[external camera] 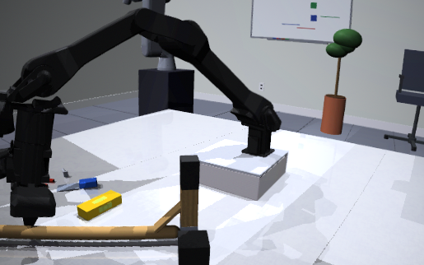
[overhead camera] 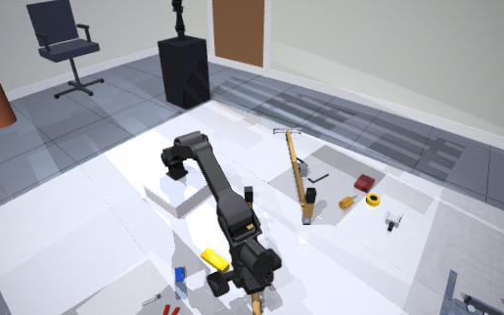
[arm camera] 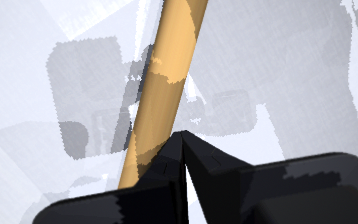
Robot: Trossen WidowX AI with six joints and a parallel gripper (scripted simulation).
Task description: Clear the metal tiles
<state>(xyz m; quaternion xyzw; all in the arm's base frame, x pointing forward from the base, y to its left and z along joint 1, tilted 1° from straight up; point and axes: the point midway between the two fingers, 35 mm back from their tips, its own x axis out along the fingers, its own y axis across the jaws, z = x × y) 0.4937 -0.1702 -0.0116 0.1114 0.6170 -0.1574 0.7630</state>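
My gripper tip is now 5 cm below the long scraper and 2 cm short of it. The rest, counted from my gripper tip: yellow level 14 cm behind, 3 cm to the left; then orange piece 49 cm to the left, 5 cm ahead; then blue-tipped block 17 cm behind, 10 cm to the right, 1 cm below.
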